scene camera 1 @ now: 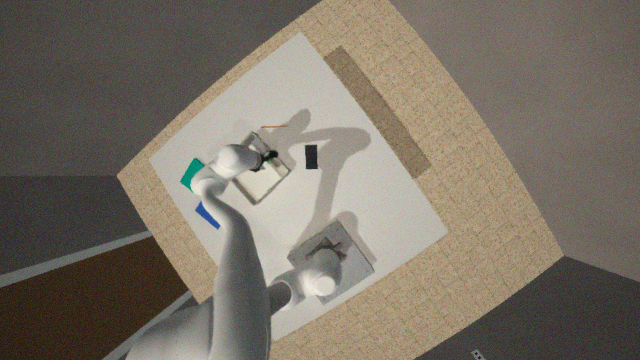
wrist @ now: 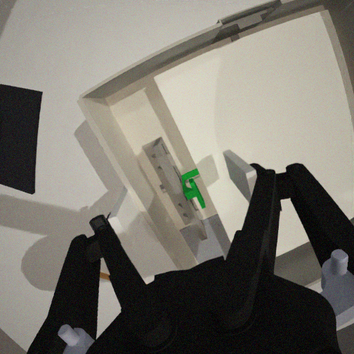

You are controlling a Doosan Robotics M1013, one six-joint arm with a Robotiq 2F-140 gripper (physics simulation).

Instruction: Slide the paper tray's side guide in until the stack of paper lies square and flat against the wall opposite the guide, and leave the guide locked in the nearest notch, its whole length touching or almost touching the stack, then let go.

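Places are measured from the arm's base along level axes (x right, y ahead, z up), in centimetres.
Pixels of known places: gripper, fingertip midpoint: (scene camera 1: pixel 270 162); arm's base, link origin: (scene camera 1: pixel 325 257).
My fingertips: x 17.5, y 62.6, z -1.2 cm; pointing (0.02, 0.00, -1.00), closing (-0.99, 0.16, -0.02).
Ahead of a thing's pixels: the offset from my fingertips to its top centre. "spot": to the spot under its first point.
The paper tray {spot: dx -25.3, dy -0.7, dz +1.0 cm} (scene camera 1: pixel 243 193) (wrist: pixel 165 62) is a cream, open box. The stack of paper {dx -12.5, dy +4.2, dz -2.4 cm} (scene camera 1: pixel 260 184) (wrist: pixel 280 100) lies in it, a shaded strip between it and the wall opposite the guide; whether that is a gap I cannot tell. The side guide (wrist: pixel 167 122) is a long cream bar beside the stack, its green latch {spot: dx +0.5, dy +0.2, dz +1.1 cm} (scene camera 1: pixel 269 161) (wrist: pixel 191 188) next to a grey notched rail (wrist: pixel 167 172). My gripper (scene camera 1: pixel 265 161) (wrist: pixel 180 180) is open with nothing held. In the wrist view its fingers straddle guide and latch, one towards the outer wall, one over the paper. The guide's near end is partly hidden.
A black rectangle {spot: dx +18.8, dy -14.9, dz -5.8 cm} (scene camera 1: pixel 311 157) (wrist: pixel 19 137) lies beside the tray. A thin orange stick {dx +16.5, dy +16.0, dz -5.9 cm} (scene camera 1: pixel 274 127) (wrist: pixel 104 276) lies behind it. A teal block {dx -44.9, dy +35.6, dz -4.8 cm} (scene camera 1: pixel 192 174) and a blue block {dx -53.9, dy +9.7, dz -5.8 cm} (scene camera 1: pixel 207 215) lie near the arm. A grey plate (scene camera 1: pixel 357 260) lies lower down, and a brown strip (scene camera 1: pixel 377 110) at the right.
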